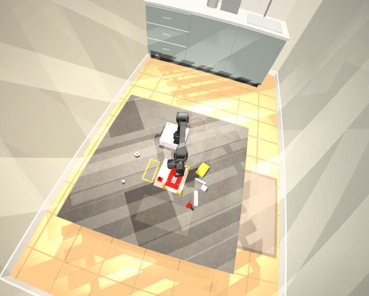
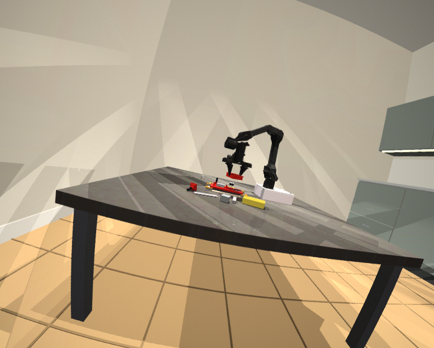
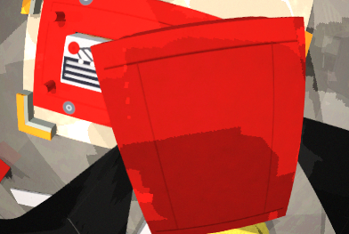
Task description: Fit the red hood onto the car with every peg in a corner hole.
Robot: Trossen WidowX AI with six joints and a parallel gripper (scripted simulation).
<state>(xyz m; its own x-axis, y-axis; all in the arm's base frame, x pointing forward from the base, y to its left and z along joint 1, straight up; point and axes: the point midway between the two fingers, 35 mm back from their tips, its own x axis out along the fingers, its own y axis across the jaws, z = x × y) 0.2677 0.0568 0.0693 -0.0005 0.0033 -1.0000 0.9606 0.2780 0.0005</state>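
Now: gripper tip 70 mm short of the white engine block and 80 mm above it. Also, from my gripper tip: red hood (right at my gripper tip); then yellow block (80 mm behind, 210 mm to the left, 90 mm below); then cream jig (40 mm ahead, 20 mm to the right, 90 mm below).
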